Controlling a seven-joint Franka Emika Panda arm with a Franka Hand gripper.
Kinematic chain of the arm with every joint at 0, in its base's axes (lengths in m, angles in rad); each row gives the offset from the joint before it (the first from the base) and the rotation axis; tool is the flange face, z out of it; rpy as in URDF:
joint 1: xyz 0 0 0.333 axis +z
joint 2: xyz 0 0 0 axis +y
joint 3: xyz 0 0 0.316 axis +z
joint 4: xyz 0.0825 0 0 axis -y
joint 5: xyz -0.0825 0 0.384 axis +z
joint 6: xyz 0 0 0 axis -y
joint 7: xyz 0.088 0 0 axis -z
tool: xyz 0 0 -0.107 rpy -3.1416 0 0
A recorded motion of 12 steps. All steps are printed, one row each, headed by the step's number.
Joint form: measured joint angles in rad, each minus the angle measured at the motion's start. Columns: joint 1, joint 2, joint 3, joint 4, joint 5, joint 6, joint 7.
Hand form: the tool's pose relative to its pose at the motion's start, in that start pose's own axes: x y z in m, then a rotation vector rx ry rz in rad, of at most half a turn. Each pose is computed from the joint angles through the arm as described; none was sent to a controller.
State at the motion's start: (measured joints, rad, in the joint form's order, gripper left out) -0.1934 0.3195 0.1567 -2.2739 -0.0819 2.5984 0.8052
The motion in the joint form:
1: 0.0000 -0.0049 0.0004 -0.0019 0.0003 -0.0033 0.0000
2: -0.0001 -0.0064 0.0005 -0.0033 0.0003 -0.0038 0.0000
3: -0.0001 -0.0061 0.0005 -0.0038 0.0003 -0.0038 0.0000
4: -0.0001 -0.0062 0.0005 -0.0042 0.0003 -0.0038 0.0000
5: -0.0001 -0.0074 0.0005 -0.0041 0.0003 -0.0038 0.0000
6: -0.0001 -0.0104 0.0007 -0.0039 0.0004 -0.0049 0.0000
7: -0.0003 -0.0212 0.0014 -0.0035 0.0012 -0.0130 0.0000
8: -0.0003 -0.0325 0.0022 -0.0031 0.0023 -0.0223 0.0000
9: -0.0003 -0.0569 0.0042 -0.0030 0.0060 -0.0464 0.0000
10: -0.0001 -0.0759 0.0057 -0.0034 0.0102 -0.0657 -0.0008
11: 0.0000 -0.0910 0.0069 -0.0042 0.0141 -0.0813 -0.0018
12: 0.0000 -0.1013 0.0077 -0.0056 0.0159 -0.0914 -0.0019
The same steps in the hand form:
1: -0.0005 0.0002 -0.0016 -0.0007 0.0002 -0.0002
2: -0.0008 0.0005 -0.0019 -0.0012 0.0000 -0.0003
3: -0.0010 0.0007 -0.0015 -0.0017 -0.0006 -0.0003
4: -0.0011 0.0008 -0.0015 -0.0019 -0.0008 -0.0003
5: -0.0009 0.0007 -0.0021 -0.0012 0.0003 -0.0003
6: -0.0008 0.0004 -0.0037 -0.0001 0.0021 -0.0005
7: -0.0004 0.0000 -0.0088 0.0008 0.0054 -0.0003
8: -0.0003 -0.0004 -0.0142 0.0012 0.0081 -0.0002
9: -0.0007 -0.0008 -0.0250 -0.0007 0.0100 0.0009
10: -0.0014 -0.0008 -0.0332 -0.0024 0.0102 0.0019
11: -0.0022 -0.0007 -0.0395 -0.0039 0.0095 0.0028
12: -0.0030 -0.0003 -0.0435 -0.0055 0.0092 0.0034

